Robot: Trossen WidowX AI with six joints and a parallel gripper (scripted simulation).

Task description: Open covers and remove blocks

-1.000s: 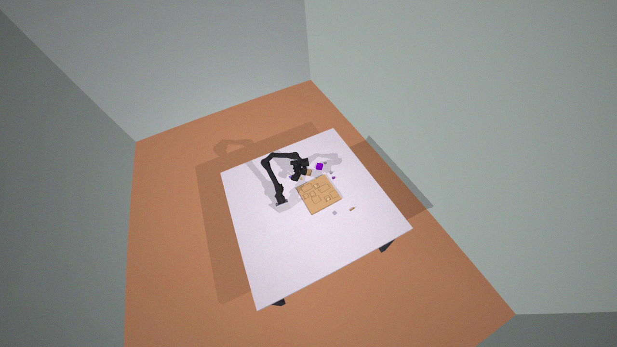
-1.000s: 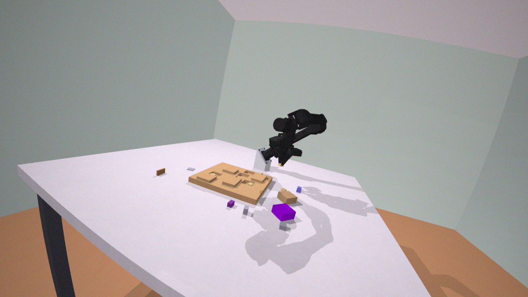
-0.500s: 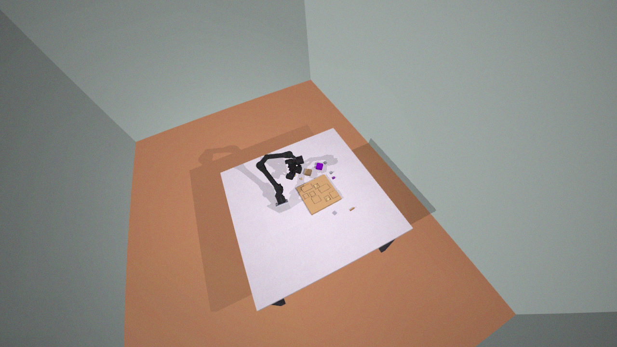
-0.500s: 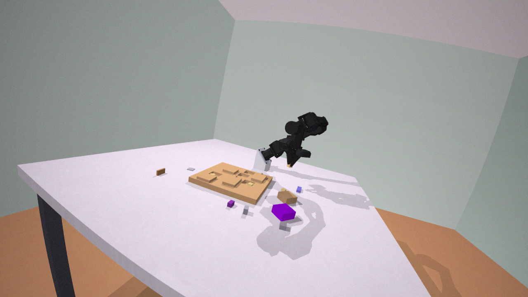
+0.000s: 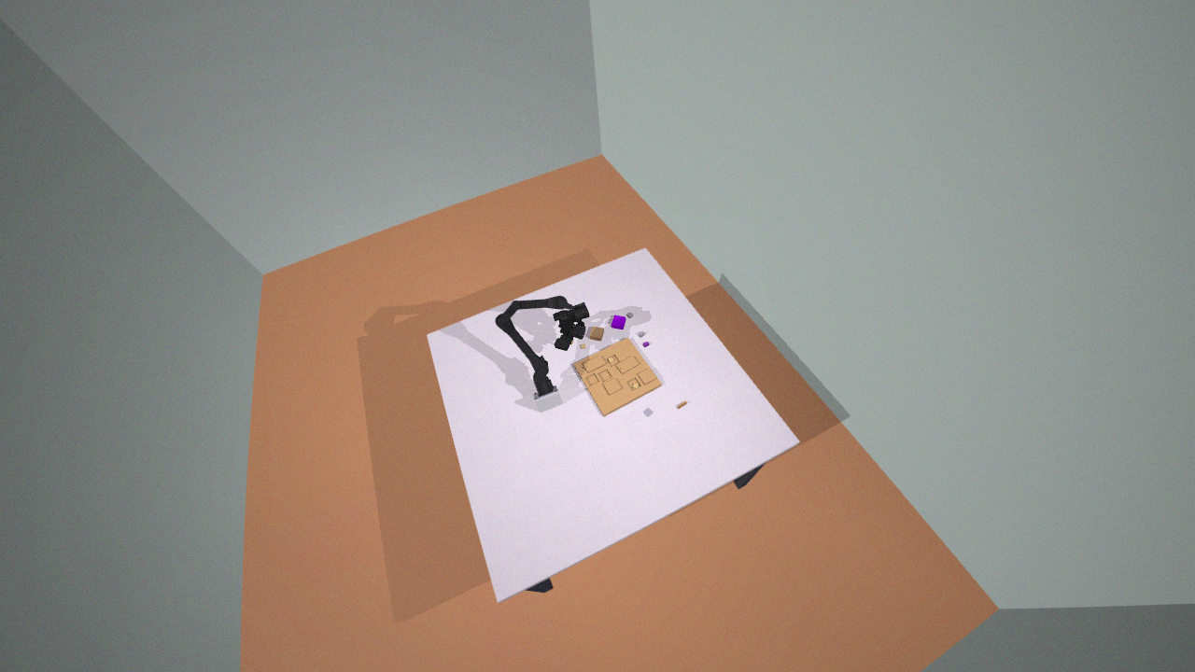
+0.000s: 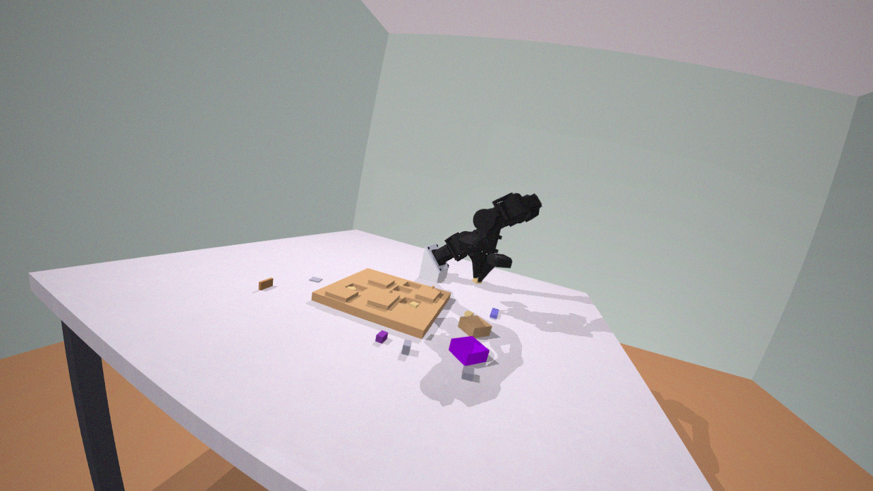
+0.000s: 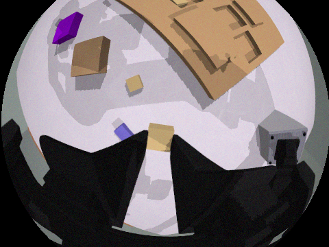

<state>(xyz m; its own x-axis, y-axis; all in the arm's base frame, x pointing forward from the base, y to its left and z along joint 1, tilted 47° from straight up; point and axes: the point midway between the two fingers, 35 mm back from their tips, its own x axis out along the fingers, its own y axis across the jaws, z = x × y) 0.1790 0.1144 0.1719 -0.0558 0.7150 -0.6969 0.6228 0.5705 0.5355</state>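
Right now my gripper tip is 2 cm past the blue piece, 7 cm to the right of it and 9 cm above it. The rest, counted from my gripper tip: large purple block (26 cm ahead, 8 cm to the left, 8 cm below); then small purple cube (34 cm ahead, 9 cm to the right, 8 cm below); then brown box (14 cm ahead, 5 cm to the left, 8 cm below).
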